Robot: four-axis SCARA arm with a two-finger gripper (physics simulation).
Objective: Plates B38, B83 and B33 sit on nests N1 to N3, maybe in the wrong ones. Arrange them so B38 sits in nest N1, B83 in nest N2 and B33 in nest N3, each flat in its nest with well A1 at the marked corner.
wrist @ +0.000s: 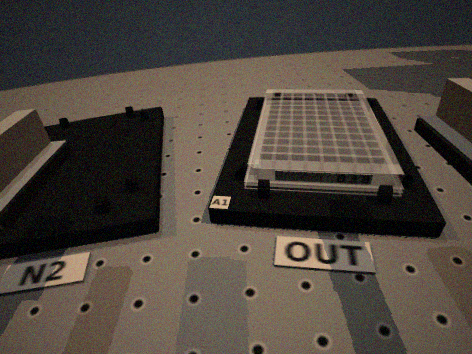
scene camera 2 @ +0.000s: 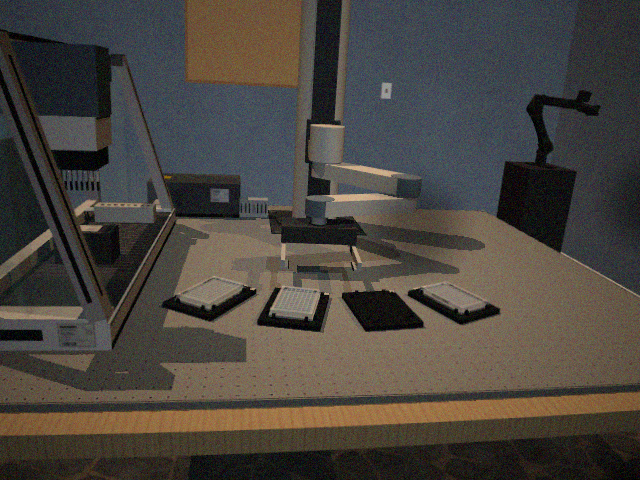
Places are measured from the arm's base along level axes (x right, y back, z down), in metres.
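Pixels of known places: gripper, fingertip midpoint: (wrist: 237, 114) (scene camera 2: 321, 265).
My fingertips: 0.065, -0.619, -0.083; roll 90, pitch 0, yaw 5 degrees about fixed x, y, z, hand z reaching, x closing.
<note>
Ahead of a thing's pixels: the offset from my fingertips to its top centre, as dx, dy, dz. "spot": to the spot under its first point.
My gripper (scene camera 2: 320, 267) (wrist: 237, 114) is wide open and empty, raised behind the nests. The OUT nest @[+0.060, -0.077, +0.048] (scene camera 2: 264, 315) (wrist: 320, 218) holds a clear-lidded plate @[+0.059, -0.077, +0.044] (scene camera 2: 295, 302) (wrist: 320, 130), flat between its pegs; its dim label looks like B38. Nest N2 @[-0.116, -0.086, +0.048] (scene camera 2: 382, 310) (wrist: 110, 185) is bare. In the scene view another plate @[+0.233, -0.024, +0.044] (scene camera 2: 214, 292) lies in the far-left nest @[spot: +0.306, -0.062, +0.058] (scene camera 2: 173, 302), and another plate @[-0.289, -0.051, +0.044] (scene camera 2: 454, 296) lies in the far-right nest @[spot: -0.344, -0.107, +0.057] (scene camera 2: 487, 309). Their labels, and those nests' signs, cannot be read. The OUT nest's A1 tag @[spot: -0.012, -0.018, +0.058] (wrist: 220, 202) is at its near left corner in the wrist view.
A framed machine (scene camera 2: 95, 320) stands at the left of the table, near the far-left nest. A dark box @[spot: +0.310, +0.654, -0.010] (scene camera 2: 201, 193) and a small white rack @[spot: +0.138, +0.664, +0.036] (scene camera 2: 253, 207) are at the back. A black arm (scene camera 2: 540, 126) stands on a dark pedestal (scene camera 2: 537, 201) beyond the right edge.
</note>
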